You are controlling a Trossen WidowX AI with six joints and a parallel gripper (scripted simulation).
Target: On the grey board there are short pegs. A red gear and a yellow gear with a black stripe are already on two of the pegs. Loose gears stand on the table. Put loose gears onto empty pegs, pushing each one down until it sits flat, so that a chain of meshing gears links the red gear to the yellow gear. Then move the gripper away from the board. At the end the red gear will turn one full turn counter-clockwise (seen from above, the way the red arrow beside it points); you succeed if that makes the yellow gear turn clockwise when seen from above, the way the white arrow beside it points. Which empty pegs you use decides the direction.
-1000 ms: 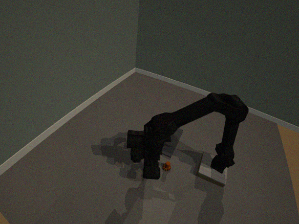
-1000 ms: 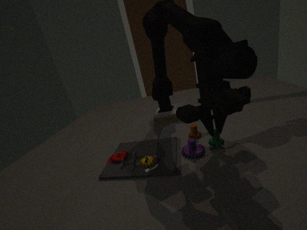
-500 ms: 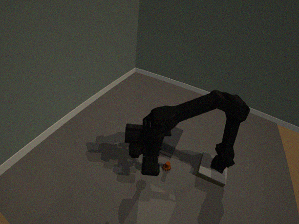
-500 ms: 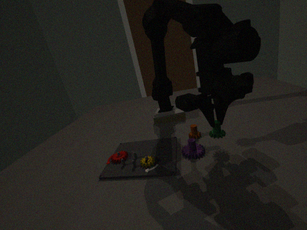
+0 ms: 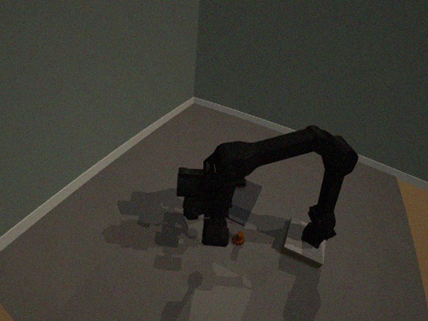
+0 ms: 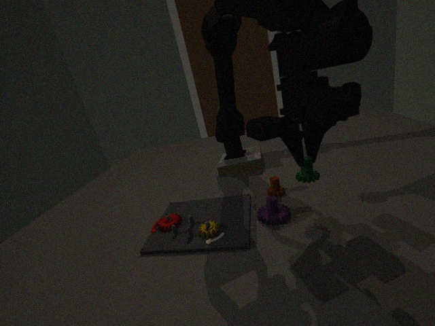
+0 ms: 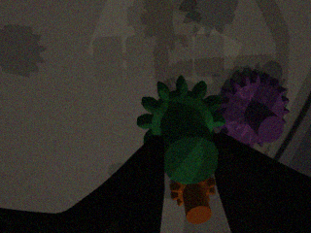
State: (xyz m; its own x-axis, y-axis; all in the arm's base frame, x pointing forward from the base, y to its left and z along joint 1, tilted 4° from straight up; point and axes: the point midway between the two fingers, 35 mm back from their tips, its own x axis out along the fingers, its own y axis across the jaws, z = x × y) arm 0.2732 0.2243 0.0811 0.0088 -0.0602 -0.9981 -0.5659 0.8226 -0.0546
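My gripper tip is 29 cm to the left of the red gear, 8 cm above it and 7 cm short of it. Round my gripper tip: purple gear: 8 cm below, 7 cm to the right, 2 cm ahead; green gear: 1 cm below; orange gear: 8 cm below, 7 cm to the right, 7 cm behind.
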